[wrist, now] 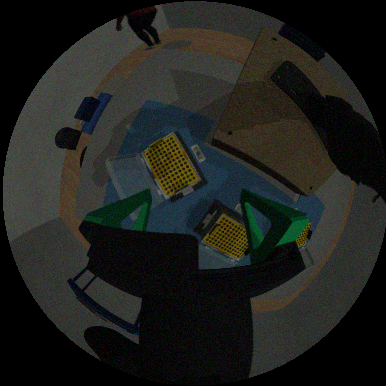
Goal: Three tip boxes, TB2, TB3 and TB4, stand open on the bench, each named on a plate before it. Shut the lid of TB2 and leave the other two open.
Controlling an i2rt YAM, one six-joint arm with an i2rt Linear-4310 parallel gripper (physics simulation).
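Pixels of known places: gripper, fingertip midpoint: (pixel 195 193); arm's base, link origin: (pixel 315 108).
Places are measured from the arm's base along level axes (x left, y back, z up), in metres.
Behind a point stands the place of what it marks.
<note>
Three tip boxes with yellow, dark-dotted racks are in the wrist view; the text on their plates is too small to read. The left box (pixel 171 165) @(z -0.136, x -0.142, y -0.266 m) is open, its clear lid (pixel 131 175) @(z -0.098, x -0.191, y -0.326 m) folded out to its lower left, with a white plate (pixel 198 152) @(z -0.191, x -0.121, y -0.204 m) at its upper right. The middle box (pixel 226 237) @(z -0.136, x 0.055, y -0.318 m) is open, its clear lid (pixel 214 259) @(z -0.120, x 0.068, y -0.377 m) toward the bottom, partly hidden by the gripper. The right box (pixel 304 234) @(z -0.137, x 0.289, y -0.169 m) shows in part behind the right finger, a piece of clear lid below it. My green-fingered gripper (pixel 195 193) @(z 0.003, x -0.075, y -0.259 m) is open and empty, above the boxes.
A blue mat (pixel 150 112) @(z -0.193, x -0.311, y -0.185 m) lies under the boxes. A brown board (pixel 270 120) @(z -0.064, x -0.047, y -0.082 m) carrying the dark arm base stands at the upper right. Blue objects (pixel 96 111) and a dark round object (pixel 67 138) are at the left, by the wooden bench edge (pixel 68 192).
</note>
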